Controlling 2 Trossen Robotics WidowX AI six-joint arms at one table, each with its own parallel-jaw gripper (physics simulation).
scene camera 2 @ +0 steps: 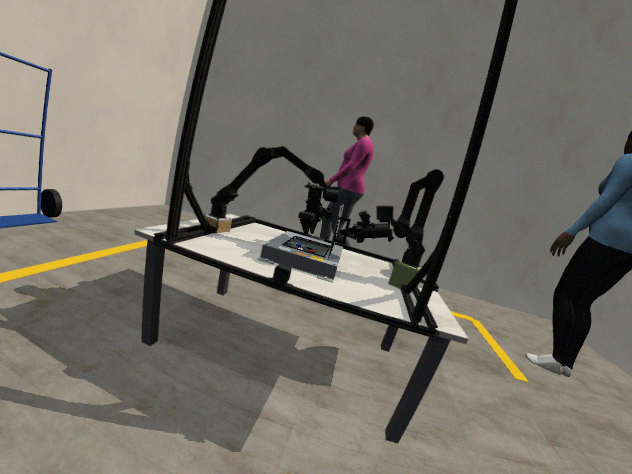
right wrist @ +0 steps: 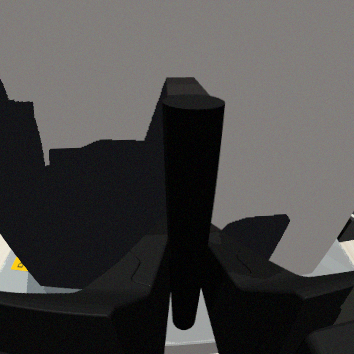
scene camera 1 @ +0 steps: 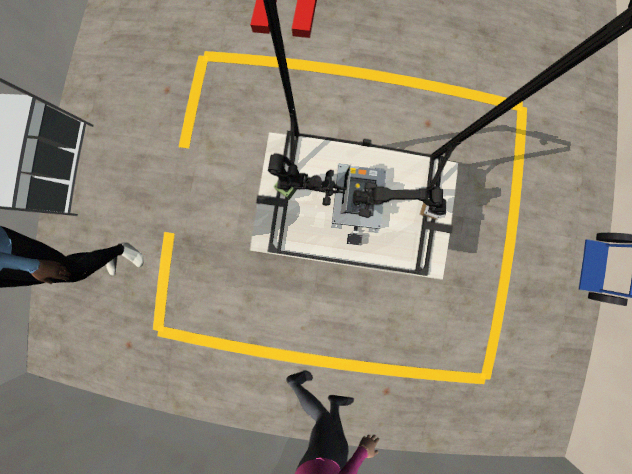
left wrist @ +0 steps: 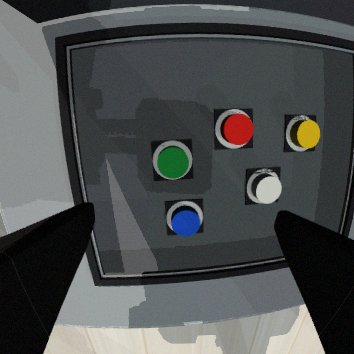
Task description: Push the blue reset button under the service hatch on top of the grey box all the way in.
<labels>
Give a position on a blue reset button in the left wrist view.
185, 221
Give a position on a yellow button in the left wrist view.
305, 133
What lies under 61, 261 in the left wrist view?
My left gripper.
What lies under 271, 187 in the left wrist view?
A white button.
</labels>
